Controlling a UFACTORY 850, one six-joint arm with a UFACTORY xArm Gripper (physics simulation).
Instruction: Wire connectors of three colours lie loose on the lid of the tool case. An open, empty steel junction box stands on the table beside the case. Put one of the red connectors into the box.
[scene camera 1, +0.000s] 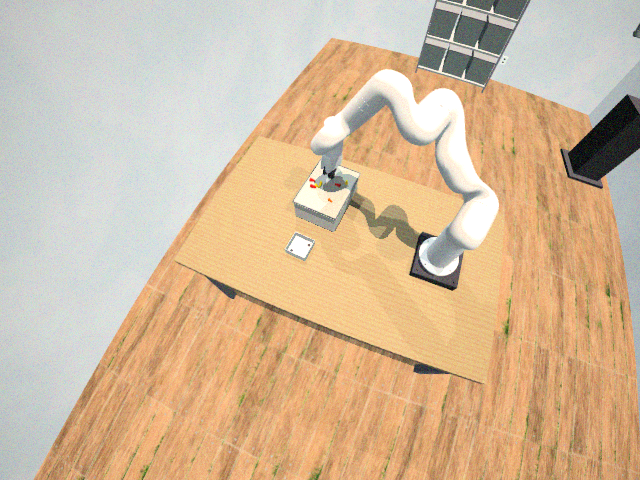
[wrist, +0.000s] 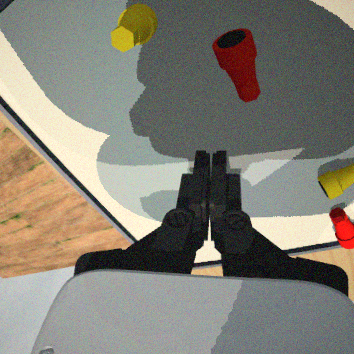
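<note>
The tool case (scene camera 1: 315, 202) (wrist: 75, 150) carries the loose connectors on its pale lid. My gripper (scene camera 1: 330, 178) (wrist: 211, 169) is shut and empty, above the lid. A red connector (scene camera 1: 337, 184) (wrist: 241, 62) lies in shadow beyond the fingertips in the wrist view, a little right of them. Two more red connectors (scene camera 1: 312, 180) (scene camera 1: 312, 186) lie near the lid's left edge; a bright red one (wrist: 344, 229) shows at the wrist view's right edge. The steel junction box (scene camera 1: 294, 256) stands open on the table, in front of the case, with no connector visible inside.
Yellow connectors (scene camera 1: 319, 184) (scene camera 1: 346, 182) (wrist: 137, 25) (wrist: 337, 181) lie on the lid, and an orange one (scene camera 1: 329, 199) lies nearer its front. The arm's dark base plate (scene camera 1: 419, 273) is on the table (scene camera 1: 248, 227) at the right. A shelf rack and a black column stand beyond the table.
</note>
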